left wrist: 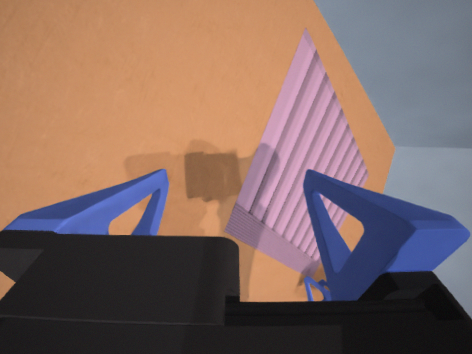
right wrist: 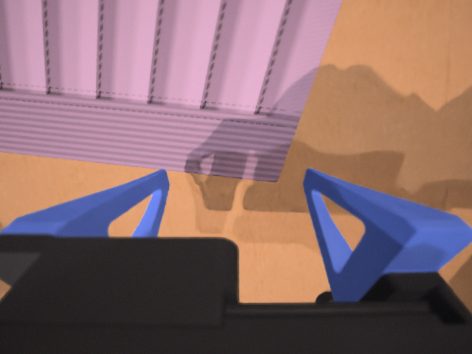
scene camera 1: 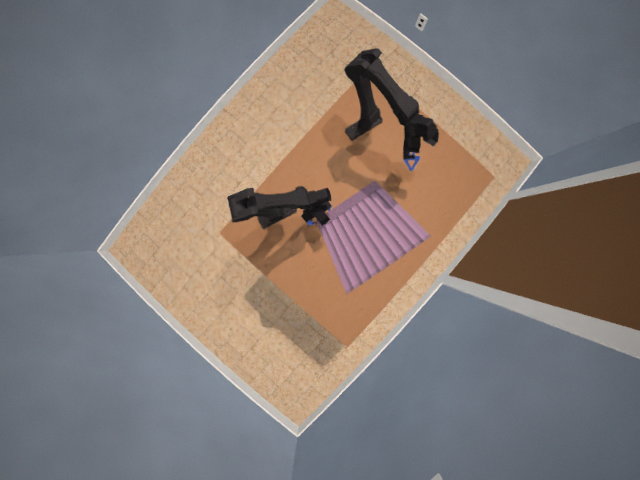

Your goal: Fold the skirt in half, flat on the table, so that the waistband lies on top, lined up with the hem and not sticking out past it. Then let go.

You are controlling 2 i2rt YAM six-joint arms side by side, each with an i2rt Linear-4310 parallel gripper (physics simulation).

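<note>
The pink pleated skirt (scene camera 1: 376, 238) (left wrist: 295, 165) (right wrist: 190, 55) lies flat and unfolded on the table. Its ribbed waistband (scene camera 1: 352, 200) (left wrist: 272, 243) (right wrist: 140, 135) is the narrower edge, at the upper left in scene camera 1; the wider hem (scene camera 1: 388, 267) is at the lower right. My left gripper (scene camera 1: 411, 163) (left wrist: 236, 176) is open and empty, above the table beyond the waistband's upper right corner. My right gripper (scene camera 1: 320, 215) (right wrist: 236, 176) is open and empty, above the table by the waistband's left corner; in the right wrist view that corner shows just ahead, between the fingertips' lines.
The brown table (scene camera 1: 454, 175) (left wrist: 125, 75) (right wrist: 425, 40) extends around the skirt. Shadows of the arms fall on the table and on parts of the waistband. The tiled floor (scene camera 1: 191, 232) surrounds the table, with pale-edged walls beyond it.
</note>
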